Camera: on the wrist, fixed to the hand. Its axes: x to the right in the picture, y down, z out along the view.
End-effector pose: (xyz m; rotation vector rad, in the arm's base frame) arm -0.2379 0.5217 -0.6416 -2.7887 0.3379 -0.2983
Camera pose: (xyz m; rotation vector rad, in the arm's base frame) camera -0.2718 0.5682 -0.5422 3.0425 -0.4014 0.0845
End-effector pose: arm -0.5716 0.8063 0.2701 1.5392 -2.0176 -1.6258
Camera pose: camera -0.4607 0.7770 0.2647 1.3244 -1.5950 -1.9949
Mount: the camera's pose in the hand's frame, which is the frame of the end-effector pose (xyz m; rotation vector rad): -0.0279 -0.0692 -0.0873 -0.4058 -0.1040 0.0047
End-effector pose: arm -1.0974 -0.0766 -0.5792 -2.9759 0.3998 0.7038
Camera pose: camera -1.0655 -0.0132 -0.4889 2.6776 -0.2330 -0.8545
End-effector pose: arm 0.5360 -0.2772 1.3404 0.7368 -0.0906 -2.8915
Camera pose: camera 0.5927 -0.2061 1.2703 0.5095 0.4666 -2.8038
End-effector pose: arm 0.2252 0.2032 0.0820 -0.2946 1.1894 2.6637
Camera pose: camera 0.2790 0.1799 -0.0167 -0.2104 0.6130 2.8671
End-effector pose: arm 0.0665 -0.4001 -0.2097 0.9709 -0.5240 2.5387
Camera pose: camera 0.0697 -0.3058 -0.2751 0.9467 -1.0235 2.2632
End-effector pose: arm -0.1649 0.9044 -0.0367 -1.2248 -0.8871 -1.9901
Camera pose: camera -0.2521 0.8786 -0.1069 -1.5608 -0.5381 -2.1870
